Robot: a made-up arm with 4 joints.
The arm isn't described. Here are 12 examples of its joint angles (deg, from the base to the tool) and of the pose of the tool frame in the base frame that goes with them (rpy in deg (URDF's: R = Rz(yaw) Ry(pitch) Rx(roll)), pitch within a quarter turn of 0, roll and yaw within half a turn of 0; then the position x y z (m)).
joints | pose
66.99 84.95 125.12 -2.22 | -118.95 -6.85 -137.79 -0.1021 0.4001 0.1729
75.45 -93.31 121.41 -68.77 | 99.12 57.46 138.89 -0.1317 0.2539 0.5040
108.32 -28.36 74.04 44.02 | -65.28 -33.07 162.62 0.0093 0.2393 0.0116
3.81 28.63 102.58 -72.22 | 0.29 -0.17 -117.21 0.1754 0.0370 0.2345
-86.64 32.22 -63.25 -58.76 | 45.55 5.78 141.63 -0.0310 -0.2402 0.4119
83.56 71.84 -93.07 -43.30 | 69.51 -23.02 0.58 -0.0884 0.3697 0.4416
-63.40 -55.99 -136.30 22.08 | -95.46 15.89 176.49 0.1783 0.1402 0.1214
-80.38 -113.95 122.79 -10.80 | 43.29 57.64 -84.56 0.3081 -0.0183 0.4199
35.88 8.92 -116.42 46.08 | -88.15 -31.48 91.69 0.1070 0.2038 0.0343
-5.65 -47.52 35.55 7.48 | -11.72 -51.58 -81.50 0.1669 -0.0083 0.1387
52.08 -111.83 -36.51 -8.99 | 173.33 -61.34 53.22 0.0430 -0.1050 0.3344
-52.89 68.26 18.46 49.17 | -62.44 33.93 80.45 -0.0374 -0.2664 0.1117
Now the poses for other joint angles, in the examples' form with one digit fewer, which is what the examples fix.
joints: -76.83 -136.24 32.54 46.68
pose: 39.1 -24.5 -118.1 0.363 -0.083 0.332
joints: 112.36 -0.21 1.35 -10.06
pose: -28.5 -18.1 -127.9 0.202 0.104 0.078
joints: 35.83 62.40 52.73 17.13
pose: -79.1 32.0 -64.6 -0.219 0.293 0.133
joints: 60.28 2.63 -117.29 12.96
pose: -54.5 -27.9 53.0 0.016 0.230 0.029
